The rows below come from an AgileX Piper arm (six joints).
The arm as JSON. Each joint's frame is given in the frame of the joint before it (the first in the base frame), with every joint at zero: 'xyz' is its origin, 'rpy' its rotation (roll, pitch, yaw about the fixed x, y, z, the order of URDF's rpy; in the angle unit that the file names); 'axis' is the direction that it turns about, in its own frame. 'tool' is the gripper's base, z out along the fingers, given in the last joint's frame.
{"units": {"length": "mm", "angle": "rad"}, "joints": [
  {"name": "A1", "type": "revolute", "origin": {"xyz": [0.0, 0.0, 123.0], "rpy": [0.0, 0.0, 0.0]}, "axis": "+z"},
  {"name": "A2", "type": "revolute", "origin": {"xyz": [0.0, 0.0, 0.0], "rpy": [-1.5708, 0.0, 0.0]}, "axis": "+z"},
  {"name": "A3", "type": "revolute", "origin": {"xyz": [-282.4, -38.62, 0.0], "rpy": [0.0, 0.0, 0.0]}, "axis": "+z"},
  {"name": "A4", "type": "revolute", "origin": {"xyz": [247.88, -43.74, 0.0], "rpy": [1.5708, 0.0, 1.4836]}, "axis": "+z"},
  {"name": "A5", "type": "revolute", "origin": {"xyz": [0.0, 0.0, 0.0], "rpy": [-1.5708, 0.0, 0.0]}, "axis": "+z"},
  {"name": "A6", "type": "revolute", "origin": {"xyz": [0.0, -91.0, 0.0], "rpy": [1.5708, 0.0, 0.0]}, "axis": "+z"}
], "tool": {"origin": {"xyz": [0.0, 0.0, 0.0], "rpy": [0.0, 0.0, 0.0]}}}
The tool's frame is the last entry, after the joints.
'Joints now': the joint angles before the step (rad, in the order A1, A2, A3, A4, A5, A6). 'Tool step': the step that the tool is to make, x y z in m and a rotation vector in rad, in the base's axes. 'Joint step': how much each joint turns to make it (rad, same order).
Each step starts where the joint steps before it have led.
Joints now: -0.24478, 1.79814, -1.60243, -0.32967, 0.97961, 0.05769
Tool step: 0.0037, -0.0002, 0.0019, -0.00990, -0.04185, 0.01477
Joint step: 0.00001, 0.00011, -0.00016, -0.00106, -0.04541, 0.00000
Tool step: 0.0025, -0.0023, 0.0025, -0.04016, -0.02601, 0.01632
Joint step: -0.00002, 0.00005, -0.00018, -0.03418, -0.03709, -0.00009
